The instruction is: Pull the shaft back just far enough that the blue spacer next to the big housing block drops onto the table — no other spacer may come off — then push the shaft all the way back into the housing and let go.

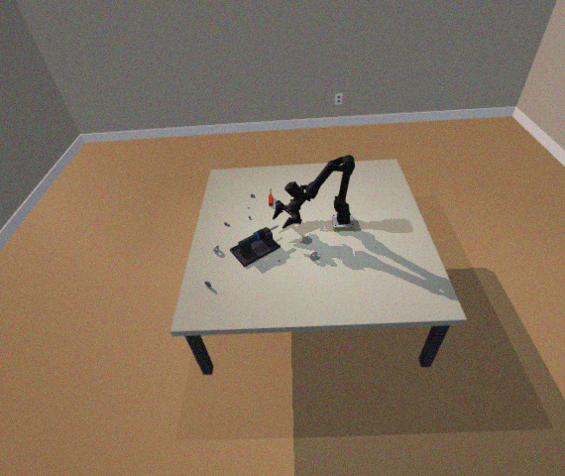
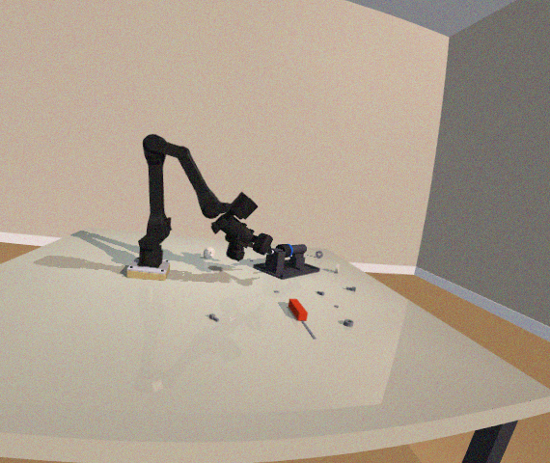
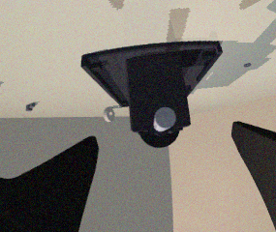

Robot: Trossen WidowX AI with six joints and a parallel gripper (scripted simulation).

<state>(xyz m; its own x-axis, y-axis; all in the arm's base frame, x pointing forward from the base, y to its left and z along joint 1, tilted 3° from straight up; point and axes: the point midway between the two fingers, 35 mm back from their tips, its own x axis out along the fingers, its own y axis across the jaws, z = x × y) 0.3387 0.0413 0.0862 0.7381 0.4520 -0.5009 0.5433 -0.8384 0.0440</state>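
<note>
The grey shaft lies 9 cm ahead of my gripper tip, 6 cm to the left of it and 1 cm below it. From my gripper tip the other things lie so: blue spacer 12 cm ahead, 8 cm to the left, 1 cm below; pale ring 17 cm behind, 18 cm to the left, 7 cm below.
</note>
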